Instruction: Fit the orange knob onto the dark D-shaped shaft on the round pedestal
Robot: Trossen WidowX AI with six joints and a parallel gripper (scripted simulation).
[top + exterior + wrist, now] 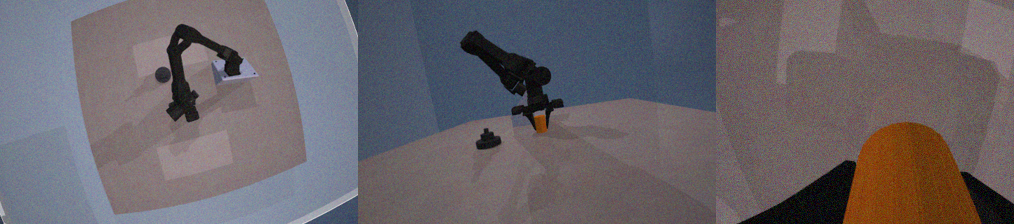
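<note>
The dark pedestal lies 9 cm ahead of my gripper tip, 17 cm to the right of it and 2 cm above it. From my gripper tip the other things lie so: orange knob 2 cm above.
</note>
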